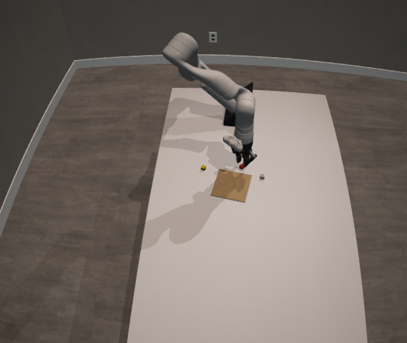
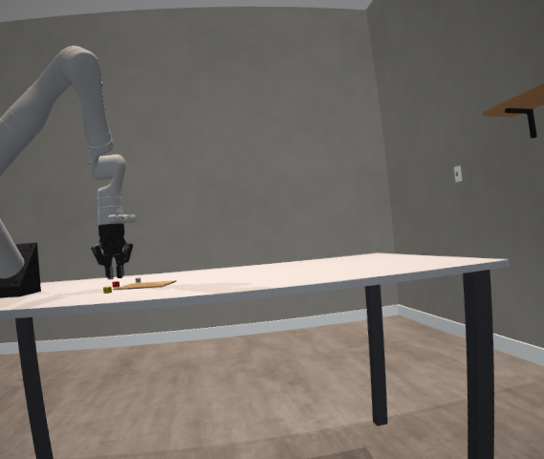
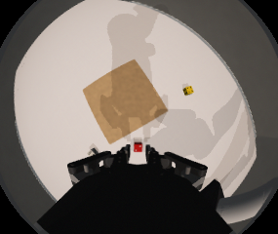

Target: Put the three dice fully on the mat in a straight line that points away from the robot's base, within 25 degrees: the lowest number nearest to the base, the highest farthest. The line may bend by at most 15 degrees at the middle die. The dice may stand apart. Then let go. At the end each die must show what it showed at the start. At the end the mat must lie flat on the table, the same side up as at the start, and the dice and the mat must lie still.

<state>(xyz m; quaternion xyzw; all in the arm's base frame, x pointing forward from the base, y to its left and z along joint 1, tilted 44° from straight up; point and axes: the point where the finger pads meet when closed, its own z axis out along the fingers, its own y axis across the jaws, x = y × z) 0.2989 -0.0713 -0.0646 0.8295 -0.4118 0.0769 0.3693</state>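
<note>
The red die lies 30 mm below my hand. From my hand the other things lie so: yellow die: 160 mm to the right, 30 mm below; then square mat: 90 mm ahead, 50 mm to the right, 40 mm below; then white die: 60 mm ahead, 80 mm to the left, 30 mm below.
</note>
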